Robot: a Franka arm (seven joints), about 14 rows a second.
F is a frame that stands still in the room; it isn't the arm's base.
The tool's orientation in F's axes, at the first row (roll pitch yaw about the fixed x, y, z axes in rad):
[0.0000, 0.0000, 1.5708]
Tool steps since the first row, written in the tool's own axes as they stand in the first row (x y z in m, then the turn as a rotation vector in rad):
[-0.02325, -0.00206, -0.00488, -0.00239, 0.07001, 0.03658]
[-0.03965, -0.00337, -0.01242, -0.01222, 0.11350, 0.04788]
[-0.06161, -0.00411, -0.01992, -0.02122, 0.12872, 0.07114]
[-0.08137, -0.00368, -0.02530, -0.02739, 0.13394, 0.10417]
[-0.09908, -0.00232, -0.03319, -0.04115, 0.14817, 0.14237]
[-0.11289, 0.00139, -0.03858, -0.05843, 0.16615, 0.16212]
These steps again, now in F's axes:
[0.00206, -0.02325, -0.00488, -0.07001, -0.00239, 0.03658]
[0.00337, -0.03965, -0.01242, -0.11350, -0.01222, 0.04788]
[0.00411, -0.06161, -0.01992, -0.12872, -0.02122, 0.07114]
[0.00368, -0.08137, -0.02530, -0.13394, -0.02739, 0.10417]
[0.00232, -0.09908, -0.03319, -0.14817, -0.04115, 0.14237]
[-0.00139, -0.11289, -0.03858, -0.16615, -0.05843, 0.16212]

